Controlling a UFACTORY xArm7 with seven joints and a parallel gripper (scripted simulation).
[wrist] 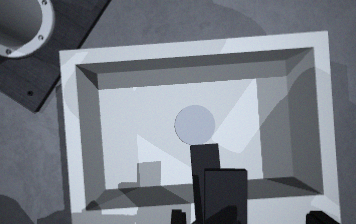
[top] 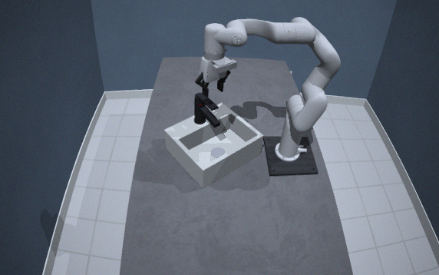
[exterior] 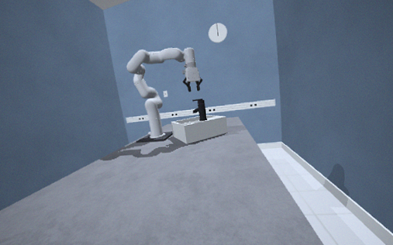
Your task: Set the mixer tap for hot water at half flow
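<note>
Right now the lever is 8 cm below my hand, 3 cm to the right of it and 2 cm ahead of it. From my hand the other things lie so: black mixer tap (13 cm below, 5 cm to the right, 4 cm ahead); white sink (31 cm below, 2 cm behind, 1 cm to the left).
</note>
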